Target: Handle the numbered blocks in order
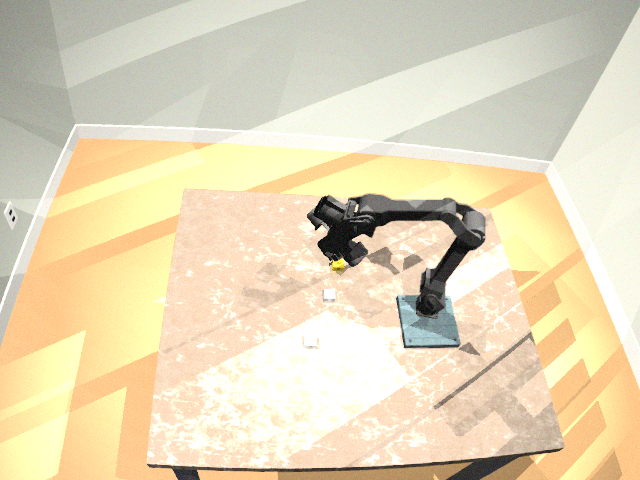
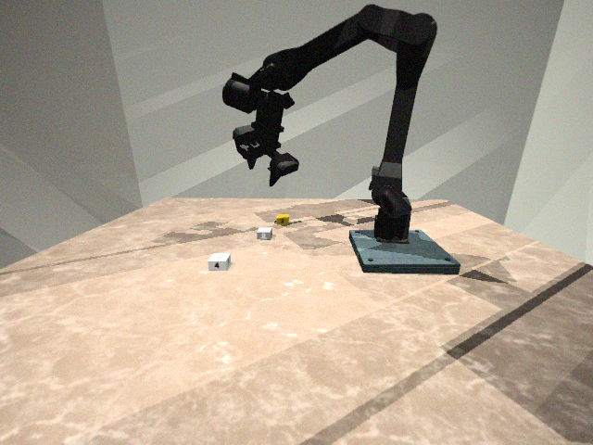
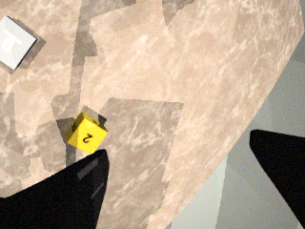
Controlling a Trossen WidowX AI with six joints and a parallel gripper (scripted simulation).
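Right now my gripper tip is 50 mm past the yellow block, 20 mm to the left of it and 120 mm above it. The rest, counted from my gripper tip: white block printed 4: 10 mm behind, 260 mm to the left, 120 mm below; then grey block: 40 mm behind, 100 mm to the left, 120 mm below.
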